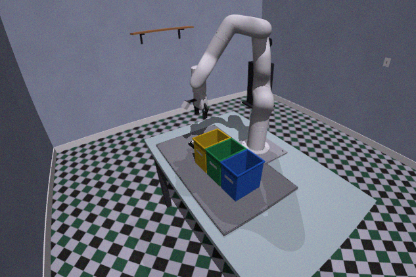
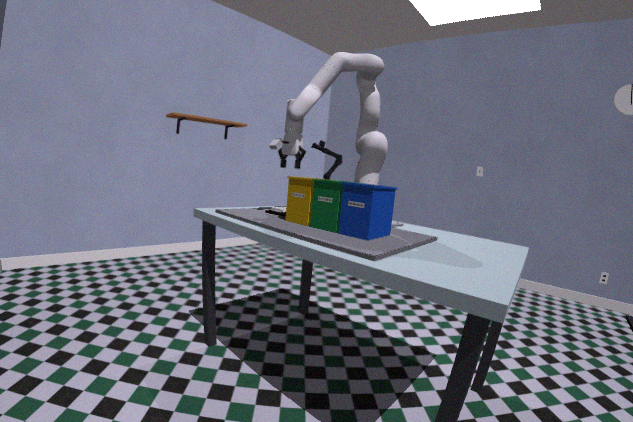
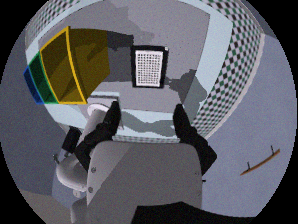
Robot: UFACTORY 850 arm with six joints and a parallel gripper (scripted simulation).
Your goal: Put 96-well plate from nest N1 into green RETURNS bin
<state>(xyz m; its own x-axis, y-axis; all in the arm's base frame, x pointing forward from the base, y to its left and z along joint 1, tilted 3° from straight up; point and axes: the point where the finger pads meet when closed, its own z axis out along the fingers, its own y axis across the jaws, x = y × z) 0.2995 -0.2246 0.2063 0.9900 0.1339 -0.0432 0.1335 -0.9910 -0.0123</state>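
The white 96-well plate lies 21 cm below my hand. From my hand the other things lie so: yellow bin (21 cm to the left, 14 cm below, 4 cm ahead); dark plate nest (22 cm below); green bin (34 cm to the left, 14 cm below, 3 cm ahead).
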